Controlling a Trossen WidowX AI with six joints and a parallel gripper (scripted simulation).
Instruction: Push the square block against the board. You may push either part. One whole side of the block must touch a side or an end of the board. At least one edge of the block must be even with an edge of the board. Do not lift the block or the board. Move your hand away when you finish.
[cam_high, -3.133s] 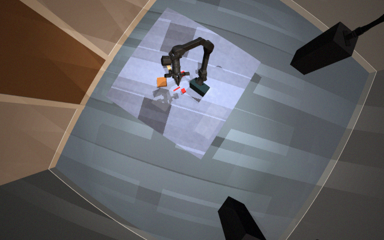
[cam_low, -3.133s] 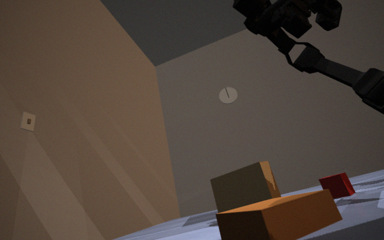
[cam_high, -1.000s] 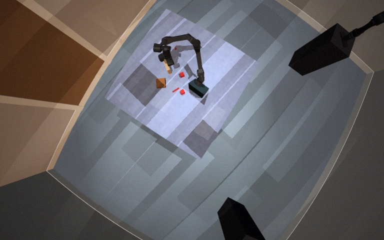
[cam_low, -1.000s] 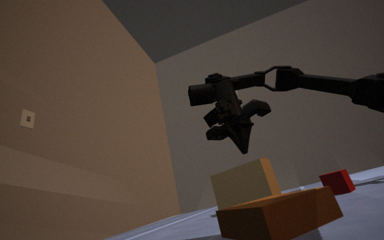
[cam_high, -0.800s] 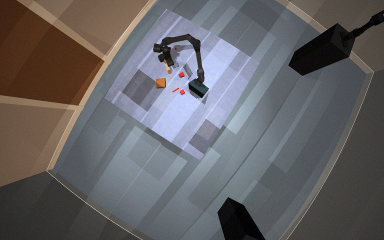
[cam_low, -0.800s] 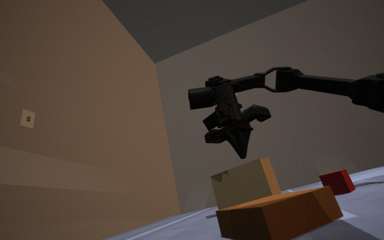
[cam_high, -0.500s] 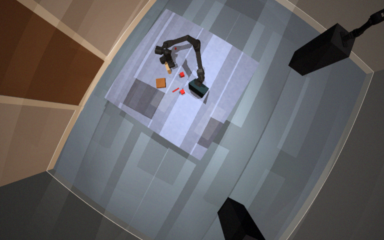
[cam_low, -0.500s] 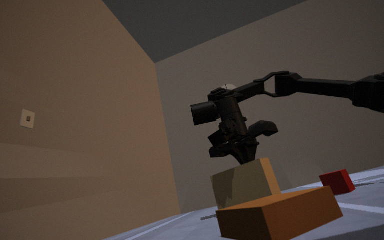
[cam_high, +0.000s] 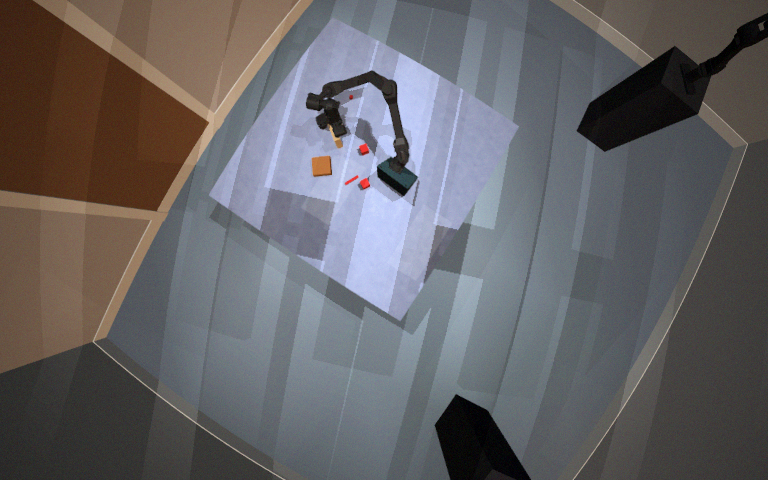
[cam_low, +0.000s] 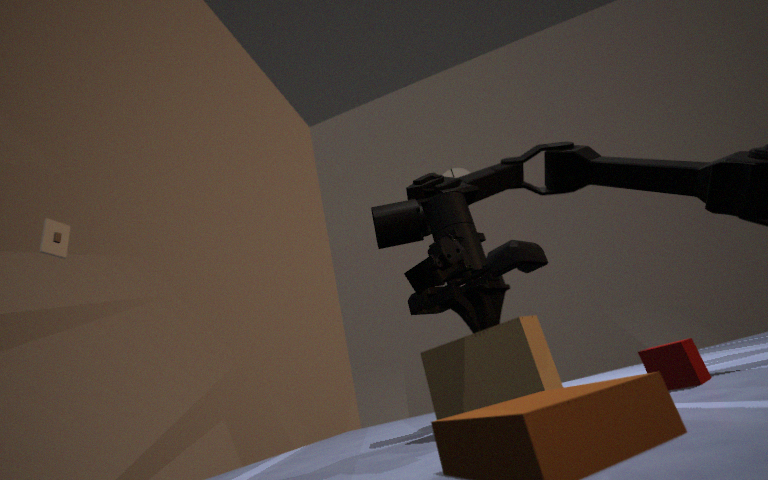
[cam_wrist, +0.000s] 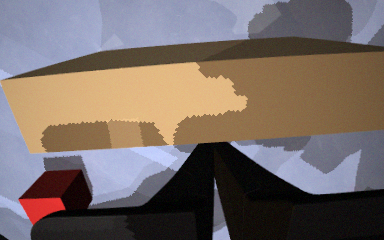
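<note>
Right now my gripper tip is 30 mm above the tan board, 20 mm to the right of it and 20 mm short of it. Round my gripper tip: square block (210 mm to the left, 60 mm below, 20 mm behind); tiny red piece (210 mm to the right, 70 mm below, 60 mm ahead); thin strip (200 mm behind, 190 mm to the left, 70 mm below).
</note>
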